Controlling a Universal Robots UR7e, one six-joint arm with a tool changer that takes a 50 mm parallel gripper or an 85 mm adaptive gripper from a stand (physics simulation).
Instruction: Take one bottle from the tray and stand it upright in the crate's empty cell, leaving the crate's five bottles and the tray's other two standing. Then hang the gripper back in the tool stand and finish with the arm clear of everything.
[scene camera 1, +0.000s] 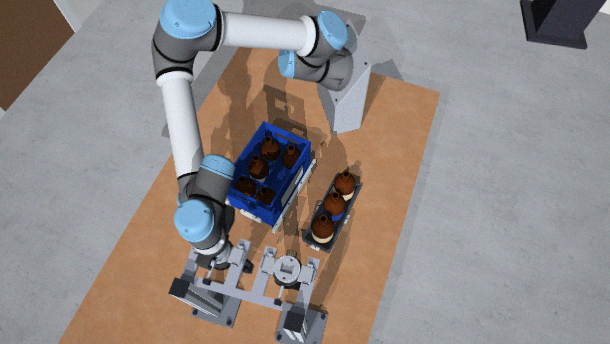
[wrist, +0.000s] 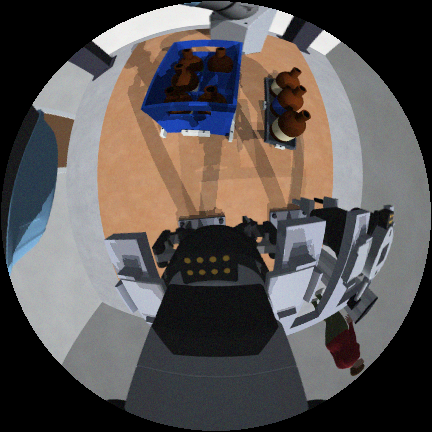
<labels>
gripper: scene camera 1 288, 271; wrist 371, 254
</labels>
